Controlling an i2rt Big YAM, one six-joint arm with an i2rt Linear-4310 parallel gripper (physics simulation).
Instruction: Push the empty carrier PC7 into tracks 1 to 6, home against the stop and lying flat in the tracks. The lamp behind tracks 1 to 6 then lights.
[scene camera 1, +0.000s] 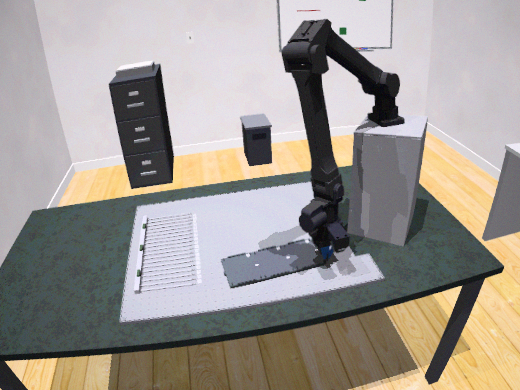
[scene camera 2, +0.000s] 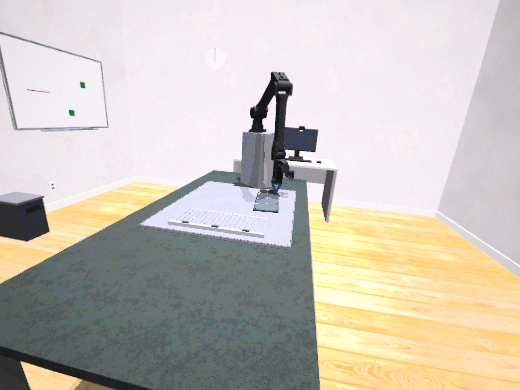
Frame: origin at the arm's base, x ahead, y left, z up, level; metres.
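Where they show: gripper, between the fingertips: (scene camera 1: 326, 257) (scene camera 2: 275, 192); arm's base, origin of its link: (scene camera 1: 385, 120) (scene camera 2: 257, 131).
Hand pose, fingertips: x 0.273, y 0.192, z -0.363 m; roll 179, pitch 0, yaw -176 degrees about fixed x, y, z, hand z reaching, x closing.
Each offset is from my fingertips to the top centre of the thing. "*": to the spot under its first point. Level surfaces: height alone.
The carrier PC7 is a long, dark grey flat plate @(0.161 m ahead, 0.037 m right, 0.014 m up) (scene camera 1: 272, 265) (scene camera 2: 266, 203) at the right part of the white mat, with its near end apart from the tracks. The tracks @(* 0.493 m ahead, 0.176 m right, 0.014 m down) (scene camera 1: 170, 252) are thin parallel rails at the left of the mat in scene camera 1. A white stop bar @(* 0.595 m ahead, 0.137 m right, 0.000 m up) (scene camera 1: 140, 260) (scene camera 2: 230, 230) runs along their far left end, with three small dark green lamps on it; none looks brightly lit. My gripper (scene camera 1: 326, 253) (scene camera 2: 276, 190) points down, shut on the carrier's right end. Its blue fingertips are small, and the exact grip is partly hidden.
The white perforated mat @(0.015 m down) (scene camera 1: 215, 210) (scene camera 2: 202, 196) lies on a dark green table @(0.028 m down) (scene camera 1: 65, 260) (scene camera 2: 165, 295). The arm stands on a grey pedestal (scene camera 1: 382, 185) (scene camera 2: 253, 160) at the back right of the table in scene camera 1. A filing cabinet (scene camera 1: 140, 130) stands beyond the table.
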